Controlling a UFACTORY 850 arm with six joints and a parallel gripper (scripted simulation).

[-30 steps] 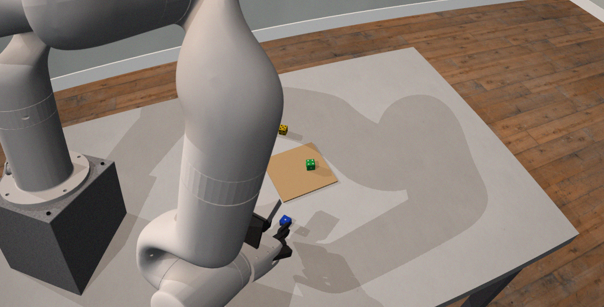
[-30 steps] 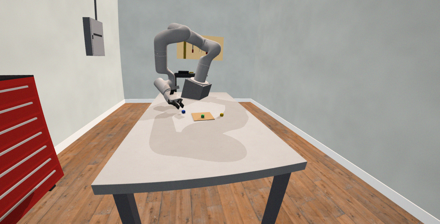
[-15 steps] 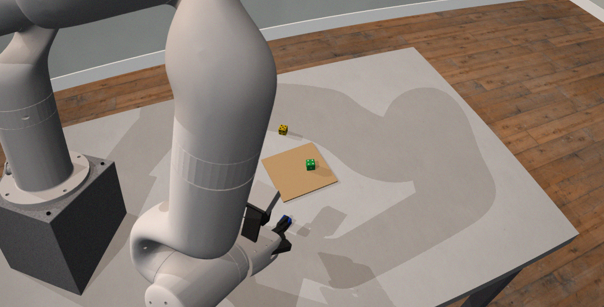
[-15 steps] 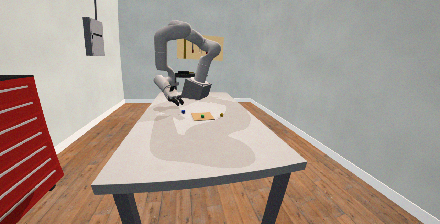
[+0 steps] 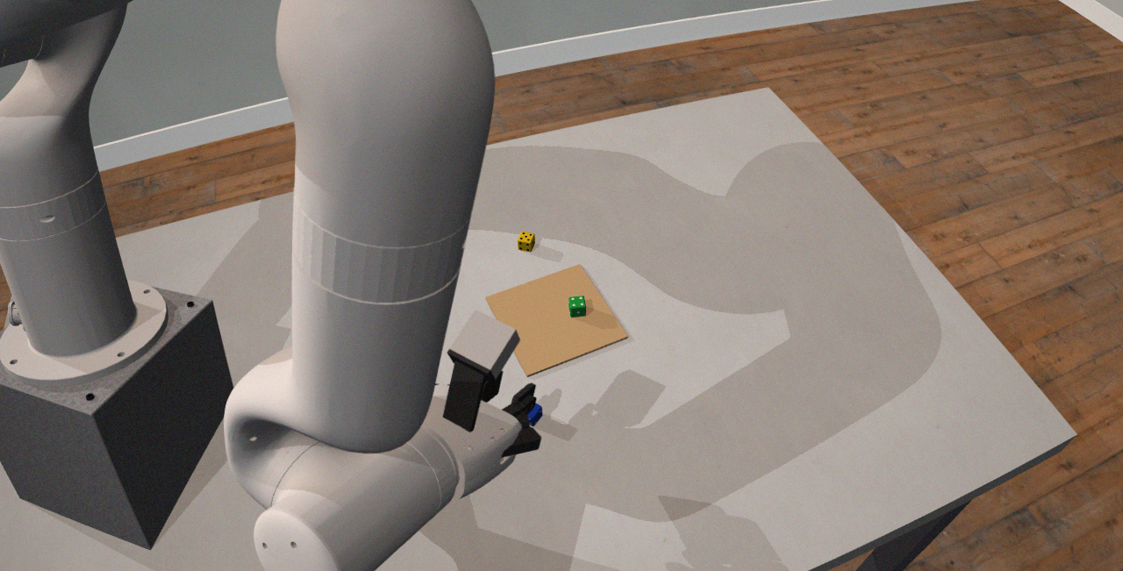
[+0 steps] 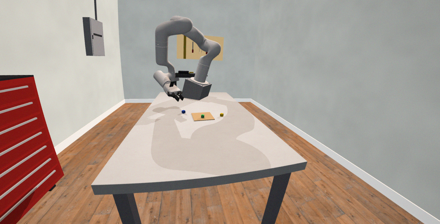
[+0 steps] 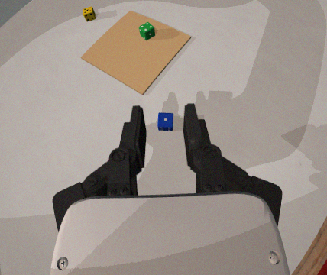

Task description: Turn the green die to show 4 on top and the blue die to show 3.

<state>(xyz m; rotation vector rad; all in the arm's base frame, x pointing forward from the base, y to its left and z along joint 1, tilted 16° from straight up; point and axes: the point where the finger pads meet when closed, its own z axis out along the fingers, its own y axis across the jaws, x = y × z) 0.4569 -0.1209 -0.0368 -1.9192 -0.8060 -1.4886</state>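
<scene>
My hand is 30 mm short of the blue die, 30 mm to the right of it and 100 mm above it. From my hand the other things lie so: tan mat: 90 mm ahead, 170 mm to the left, 110 mm below; then yellow die: 80 mm ahead, 310 mm to the left, 100 mm below; then green die: 120 mm ahead, 180 mm to the left, 90 mm below.
</scene>
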